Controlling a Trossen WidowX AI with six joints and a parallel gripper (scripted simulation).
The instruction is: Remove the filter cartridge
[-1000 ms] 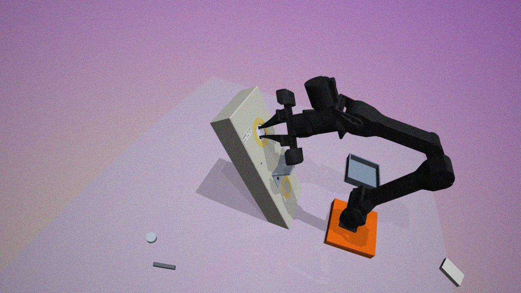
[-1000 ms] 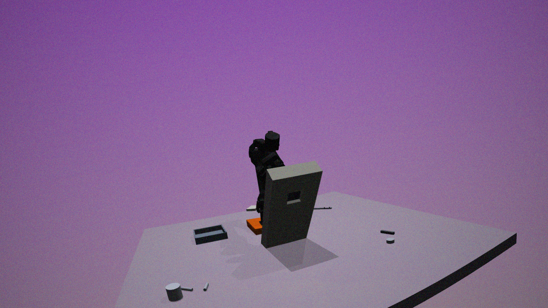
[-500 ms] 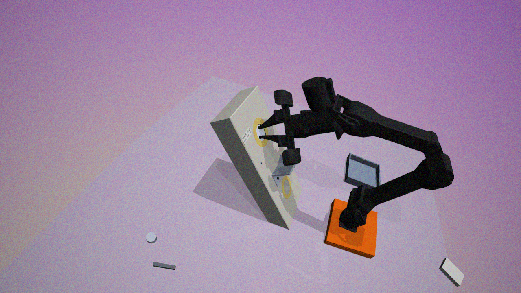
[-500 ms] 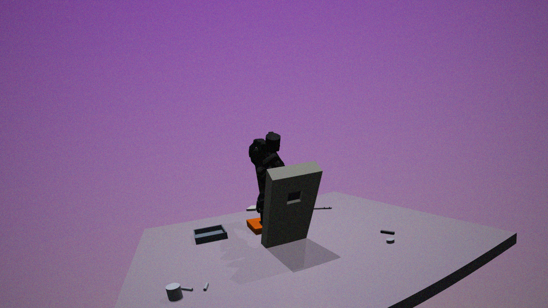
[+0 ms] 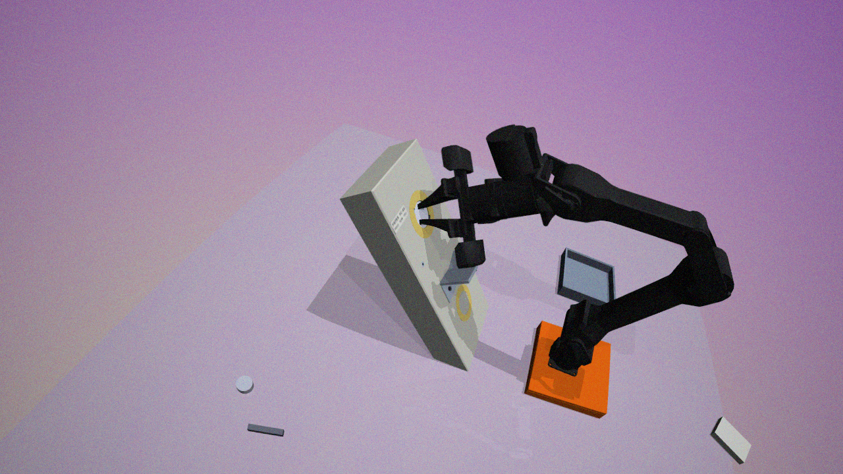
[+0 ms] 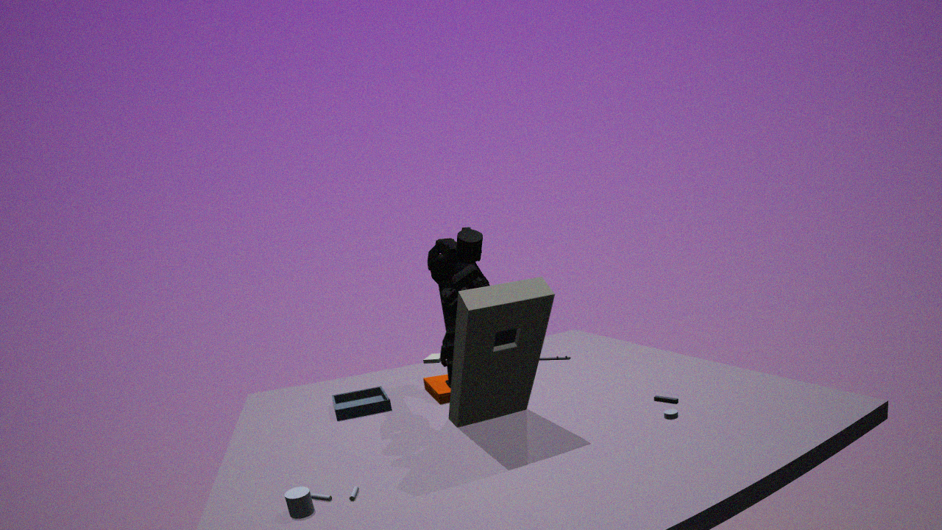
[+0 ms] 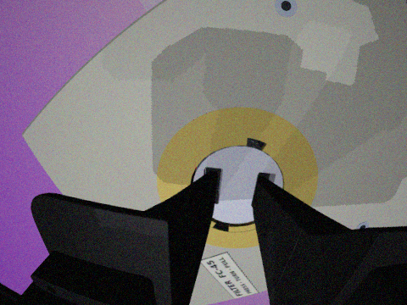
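My gripper tip is 10 mm short of the grey round filter cartridge and 10 mm above it. The rest, counted from my gripper tip: service panel: 80 mm below, 40 mm behind; then dark bar: 360 mm to the left, 240 mm below, 70 mm ahead; then shelf: 100 mm below, 90 mm behind, 10 mm to the right.
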